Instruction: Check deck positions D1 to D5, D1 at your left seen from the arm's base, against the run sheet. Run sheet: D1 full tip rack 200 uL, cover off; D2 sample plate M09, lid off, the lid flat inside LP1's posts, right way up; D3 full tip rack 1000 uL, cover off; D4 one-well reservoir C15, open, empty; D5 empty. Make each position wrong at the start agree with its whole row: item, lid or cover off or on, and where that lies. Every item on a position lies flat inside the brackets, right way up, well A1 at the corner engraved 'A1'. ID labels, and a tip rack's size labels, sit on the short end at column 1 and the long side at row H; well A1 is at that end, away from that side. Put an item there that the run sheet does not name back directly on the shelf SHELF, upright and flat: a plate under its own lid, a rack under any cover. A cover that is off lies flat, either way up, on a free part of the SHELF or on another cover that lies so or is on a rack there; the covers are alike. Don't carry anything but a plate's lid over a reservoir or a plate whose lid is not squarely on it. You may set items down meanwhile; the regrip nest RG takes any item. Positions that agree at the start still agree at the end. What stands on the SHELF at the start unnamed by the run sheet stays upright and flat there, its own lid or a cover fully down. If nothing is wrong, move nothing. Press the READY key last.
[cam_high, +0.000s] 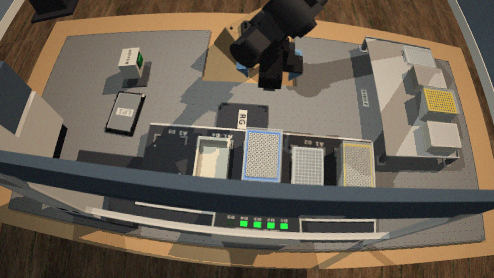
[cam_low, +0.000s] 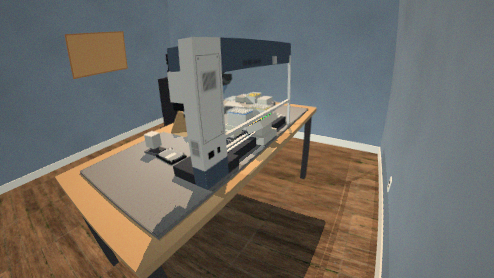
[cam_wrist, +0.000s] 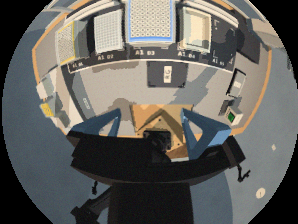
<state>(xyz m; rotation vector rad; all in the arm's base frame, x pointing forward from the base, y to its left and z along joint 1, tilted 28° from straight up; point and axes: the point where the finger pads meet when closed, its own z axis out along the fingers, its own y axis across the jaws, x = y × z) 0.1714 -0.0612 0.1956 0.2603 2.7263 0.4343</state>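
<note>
My gripper is now 190 mm short of the yellow-framed tip rack, 220 mm to the right of it and 130 mm above it. Also, from my hand: white well plate (180 mm ahead, 100 mm to the left, 170 mm below); blue-framed tip rack (160 mm ahead, 30 mm to the right, 110 mm below); regrip nest (60 mm to the right, 220 mm below).
</note>
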